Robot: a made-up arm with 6 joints. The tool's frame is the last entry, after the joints. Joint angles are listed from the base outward. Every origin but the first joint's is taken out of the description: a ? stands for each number. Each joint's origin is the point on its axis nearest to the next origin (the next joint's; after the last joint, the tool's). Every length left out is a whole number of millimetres.
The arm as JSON. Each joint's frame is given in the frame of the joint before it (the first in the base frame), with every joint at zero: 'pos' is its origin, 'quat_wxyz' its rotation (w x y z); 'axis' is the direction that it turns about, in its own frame. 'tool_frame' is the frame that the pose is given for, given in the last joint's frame.
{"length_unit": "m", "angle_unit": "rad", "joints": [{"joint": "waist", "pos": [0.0, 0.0, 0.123], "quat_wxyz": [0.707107, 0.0, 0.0, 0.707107], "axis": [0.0, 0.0, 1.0]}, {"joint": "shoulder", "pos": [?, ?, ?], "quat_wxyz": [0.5, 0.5, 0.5, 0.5], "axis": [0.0, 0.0, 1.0]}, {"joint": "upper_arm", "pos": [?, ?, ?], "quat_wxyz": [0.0, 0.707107, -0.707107, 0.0], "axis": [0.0, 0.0, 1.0]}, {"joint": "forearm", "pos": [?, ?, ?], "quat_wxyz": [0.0, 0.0, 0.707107, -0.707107], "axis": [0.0, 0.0, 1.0]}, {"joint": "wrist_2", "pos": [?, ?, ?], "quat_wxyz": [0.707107, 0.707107, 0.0, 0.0], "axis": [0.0, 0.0, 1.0]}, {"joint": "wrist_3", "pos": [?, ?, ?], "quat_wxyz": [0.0, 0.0, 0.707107, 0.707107], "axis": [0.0, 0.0, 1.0]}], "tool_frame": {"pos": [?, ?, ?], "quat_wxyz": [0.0, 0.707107, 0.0, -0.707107]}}
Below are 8 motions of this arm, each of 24 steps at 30 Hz.
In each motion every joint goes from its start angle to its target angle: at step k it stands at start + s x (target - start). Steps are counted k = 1, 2, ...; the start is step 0. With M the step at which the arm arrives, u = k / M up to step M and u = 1 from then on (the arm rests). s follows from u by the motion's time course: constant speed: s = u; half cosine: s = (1 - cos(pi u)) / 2; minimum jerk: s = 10 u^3 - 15 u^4 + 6 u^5.
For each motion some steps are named. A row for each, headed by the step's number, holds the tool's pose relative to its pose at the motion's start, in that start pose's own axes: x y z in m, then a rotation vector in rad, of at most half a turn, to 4 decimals.
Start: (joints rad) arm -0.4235 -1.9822 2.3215 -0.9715 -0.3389 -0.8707
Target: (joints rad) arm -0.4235 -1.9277 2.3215 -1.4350 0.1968 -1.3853
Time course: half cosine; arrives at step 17
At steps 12, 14, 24:
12: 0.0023 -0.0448 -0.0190 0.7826 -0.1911 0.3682
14: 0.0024 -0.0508 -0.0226 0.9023 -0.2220 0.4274
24: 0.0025 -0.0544 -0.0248 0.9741 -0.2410 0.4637

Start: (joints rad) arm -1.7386 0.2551 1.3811 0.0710 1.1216 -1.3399
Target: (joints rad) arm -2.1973 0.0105 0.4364 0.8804 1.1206 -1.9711
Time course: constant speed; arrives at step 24
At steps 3, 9, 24:
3: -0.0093 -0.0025 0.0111 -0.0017 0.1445 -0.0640
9: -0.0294 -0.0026 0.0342 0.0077 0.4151 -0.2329
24: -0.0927 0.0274 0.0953 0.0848 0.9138 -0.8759

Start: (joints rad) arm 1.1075 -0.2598 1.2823 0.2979 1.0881 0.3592
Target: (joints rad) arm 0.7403 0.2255 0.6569 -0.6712 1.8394 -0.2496
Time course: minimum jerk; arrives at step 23
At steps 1, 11, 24:
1: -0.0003 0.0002 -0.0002 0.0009 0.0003 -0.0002
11: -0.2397 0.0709 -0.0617 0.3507 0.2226 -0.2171
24: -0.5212 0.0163 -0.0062 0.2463 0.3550 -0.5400

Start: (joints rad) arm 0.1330 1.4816 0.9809 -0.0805 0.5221 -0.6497
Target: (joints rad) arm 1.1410 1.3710 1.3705 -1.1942 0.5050 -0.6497
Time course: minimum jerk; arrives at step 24
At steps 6, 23, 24:
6: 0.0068 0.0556 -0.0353 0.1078 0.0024 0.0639
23: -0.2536 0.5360 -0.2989 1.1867 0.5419 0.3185
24: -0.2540 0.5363 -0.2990 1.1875 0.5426 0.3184

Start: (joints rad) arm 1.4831 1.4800 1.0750 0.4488 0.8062 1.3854
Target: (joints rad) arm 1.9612 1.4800 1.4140 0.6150 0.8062 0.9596
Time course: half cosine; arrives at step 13
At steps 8, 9, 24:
8: 0.0994 -0.1042 0.1808 0.2596 -0.3599 -0.2480
9: 0.1074 -0.1240 0.2108 0.3027 -0.4187 -0.2819
24: 0.1168 -0.1663 0.2712 0.3911 -0.5389 -0.3465

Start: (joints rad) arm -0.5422 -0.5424 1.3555 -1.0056 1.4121 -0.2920
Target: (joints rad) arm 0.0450 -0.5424 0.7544 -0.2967 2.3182 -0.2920
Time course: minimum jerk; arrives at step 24
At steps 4, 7, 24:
4: 0.0008 -0.0081 0.0046 -0.0220 -0.0242 0.0096
7: 0.0012 -0.0337 0.0201 -0.0905 -0.0966 0.0435
24: -0.0775 -0.1547 0.1293 -0.3182 -0.3731 0.3147

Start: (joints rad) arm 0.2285 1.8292 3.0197 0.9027 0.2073 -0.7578
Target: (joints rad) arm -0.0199 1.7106 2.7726 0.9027 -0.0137 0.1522
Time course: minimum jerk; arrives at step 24
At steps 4, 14, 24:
4: 0.0007 -0.0032 -0.0016 -0.0400 0.0119 -0.0066
14: 0.0105 -0.0629 -0.0238 -0.7351 0.2475 -0.0721
24: 0.0134 -0.0996 -0.0316 -1.1192 0.4026 -0.0641

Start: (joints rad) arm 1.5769 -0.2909 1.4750 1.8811 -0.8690 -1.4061
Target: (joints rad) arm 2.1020 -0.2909 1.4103 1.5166 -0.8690 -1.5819
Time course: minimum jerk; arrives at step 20
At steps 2, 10, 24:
2: 0.0010 -0.0007 -0.0005 0.0058 0.0063 0.0004
10: 0.0520 -0.0357 -0.0410 0.3394 0.3663 0.0052
24: 0.0883 -0.0607 -0.1004 0.6802 0.7327 -0.0225

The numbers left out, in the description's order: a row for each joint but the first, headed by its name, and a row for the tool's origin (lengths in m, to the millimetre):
shoulder: 0.0 0.0 0.0
upper_arm: 0.0 0.306 0.0
forearm: 0.0 0.341 0.0
wrist_2: 0.0 -0.085 0.0
wrist_3: 0.0 0.0 0.0
tool: 0.0 0.0 0.0

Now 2 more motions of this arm.
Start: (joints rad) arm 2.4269 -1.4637 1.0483 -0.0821 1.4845 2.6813
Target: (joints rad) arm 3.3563 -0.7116 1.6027 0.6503 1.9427 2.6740
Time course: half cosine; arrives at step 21
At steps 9, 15, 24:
9: -0.1088 0.1728 -0.0971 -0.2750 0.0488 -0.0908
15: -0.2776 0.2623 -0.2251 -0.5033 0.0236 -0.1640
24: -0.3587 0.2658 -0.2760 -0.5770 -0.0032 -0.1840

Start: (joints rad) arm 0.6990 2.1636 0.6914 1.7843 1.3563 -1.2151
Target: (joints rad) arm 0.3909 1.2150 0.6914 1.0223 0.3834 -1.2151
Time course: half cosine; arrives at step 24
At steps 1, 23, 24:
1: -0.0015 0.0002 0.0023 -0.0029 -0.0032 -0.0067
23: -0.3896 0.3087 0.3241 -0.1424 -1.0519 -1.2653
24: -0.3910 0.3108 0.3244 -0.1409 -1.0574 -1.2685

